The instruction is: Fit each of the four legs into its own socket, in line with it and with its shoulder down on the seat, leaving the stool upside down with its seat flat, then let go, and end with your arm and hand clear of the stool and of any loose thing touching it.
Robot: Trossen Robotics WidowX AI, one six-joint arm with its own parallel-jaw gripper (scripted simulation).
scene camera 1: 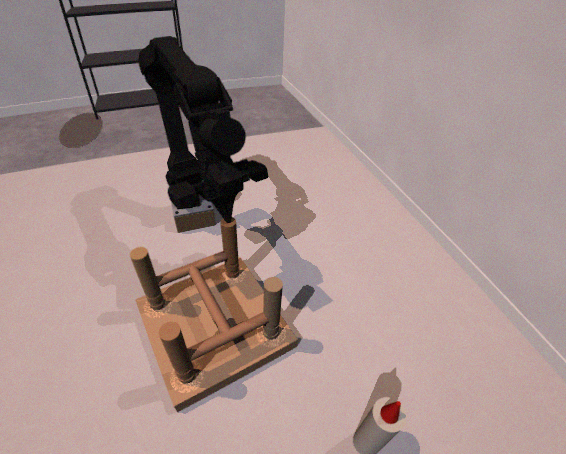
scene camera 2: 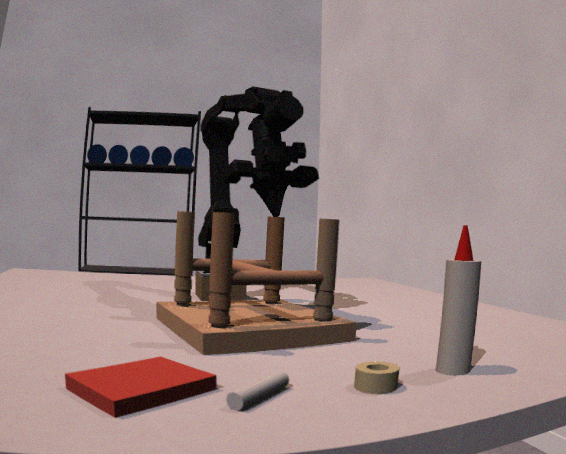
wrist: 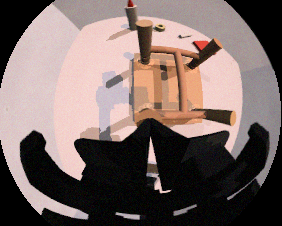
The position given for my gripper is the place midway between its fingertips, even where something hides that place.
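My gripper [scene camera 2: 276, 216], visible too in scene camera 1 [scene camera 1: 228, 221] and the wrist view [wrist: 149, 121]. Stool leg [scene camera 2: 275, 226], also in scene camera 1 [scene camera 1: 228, 230]. Red flat block [scene camera 2: 118, 390], out of frame in scene camera 1. Tan ring [scene camera 2: 382, 377], out of frame in scene camera 1.
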